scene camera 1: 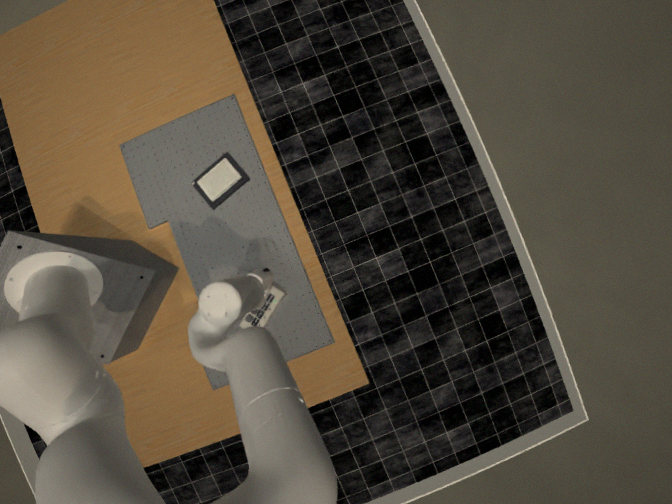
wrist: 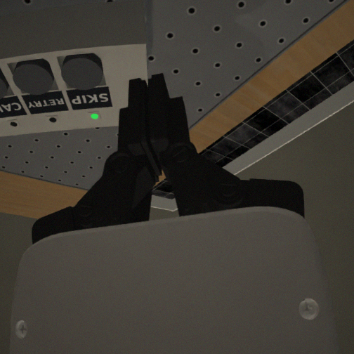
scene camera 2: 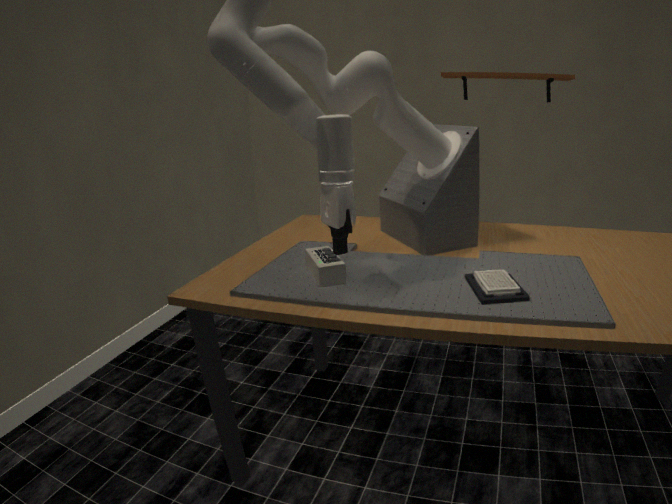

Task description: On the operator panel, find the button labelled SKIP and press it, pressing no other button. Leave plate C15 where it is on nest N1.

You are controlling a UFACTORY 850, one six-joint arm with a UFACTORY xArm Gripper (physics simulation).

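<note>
The operator panel [scene camera 1: 278,294] [scene camera 2: 332,277] [wrist: 132,62] is a pale box with a row of round dark buttons. In the wrist view the SKIP button [wrist: 82,71] is at the row's end, above its upside-down SKIP label [wrist: 90,98]. A small green light [wrist: 94,116] glows by that label. My gripper [scene camera 2: 340,251] [wrist: 153,96] is shut and empty. Its tips show beside the SKIP button, near the panel's end edge, and do not cover the button. Pale plate C15 [scene camera 1: 218,180] [scene camera 2: 496,282] lies on dark nest N1 [scene camera 1: 232,190] [scene camera 2: 504,298]; their labels are not readable.
The RETRY button [wrist: 33,75] is next to SKIP, with part of another button beyond it. The panel and nest are on a grey perforated board [scene camera 1: 179,157] [scene camera 2: 412,292] on the wooden table [scene camera 1: 108,81]. The arm's grey base block [scene camera 2: 447,217] stands behind the board.
</note>
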